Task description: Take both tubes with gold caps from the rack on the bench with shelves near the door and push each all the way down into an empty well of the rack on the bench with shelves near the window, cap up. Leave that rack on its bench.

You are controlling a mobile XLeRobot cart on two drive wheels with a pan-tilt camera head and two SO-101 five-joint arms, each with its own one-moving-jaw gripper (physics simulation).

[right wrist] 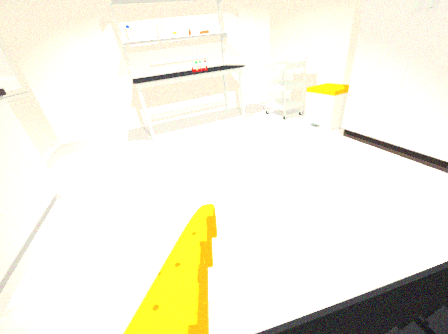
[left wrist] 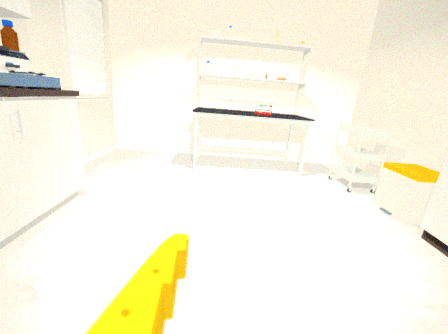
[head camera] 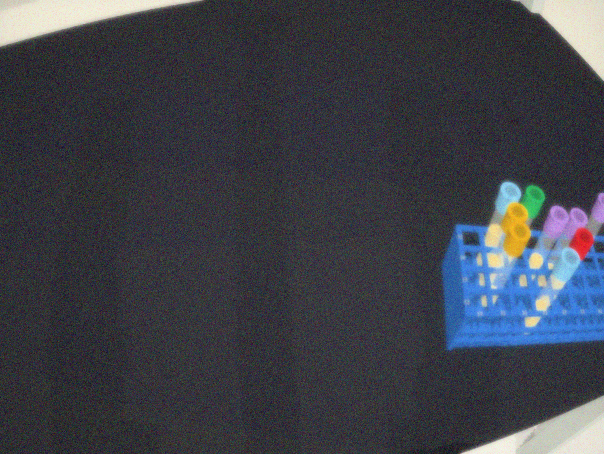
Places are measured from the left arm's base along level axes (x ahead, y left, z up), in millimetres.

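Pixels of known places: left hand at its tool point: (left wrist: 187, 250); right hand at its tool point: (right wrist: 215, 215).
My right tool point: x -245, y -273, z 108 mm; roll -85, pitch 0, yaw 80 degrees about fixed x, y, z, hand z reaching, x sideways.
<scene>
For each thing: its top centre in the pictures, then the offset to it from my right tool point. "spot": a spot on its surface instead. Level surfaces: height alone.
- cap at a spot on its surface: (head camera: 515, 214) spot: dx +551, dy -68, dz -1 mm
- blue rack at a spot on its surface: (head camera: 452, 300) spot: dx +539, dy -34, dz -96 mm
- black-topped bench with shelves, surface height: dz -123 mm
- black bench top at its surface level: dz -121 mm
Two tubes with gold caps, one cap (head camera: 515, 214) just behind the other (head camera: 517, 241), stand in the left part of a blue rack (head camera: 452, 300) at the right of the head view. The rack's right end is cut off. A small red rack (left wrist: 263, 113) (right wrist: 199, 70) with tubes stands far off on a black-topped bench with shelves (left wrist: 225, 112) (right wrist: 165, 76). My left gripper (left wrist: 183, 242) and my right gripper (right wrist: 209, 212) each show one notched jaw, fully open and empty. Neither gripper shows in the head view.
Light blue (head camera: 509, 195), green (head camera: 534, 200), purple (head camera: 556, 222) and red (head camera: 582, 243) capped tubes share the blue rack on the black bench top (head camera: 250, 200). A cart (left wrist: 360, 175) (right wrist: 285, 104) and a yellow-lidded bin (left wrist: 412, 171) (right wrist: 327, 89) stand right of the far bench.
</scene>
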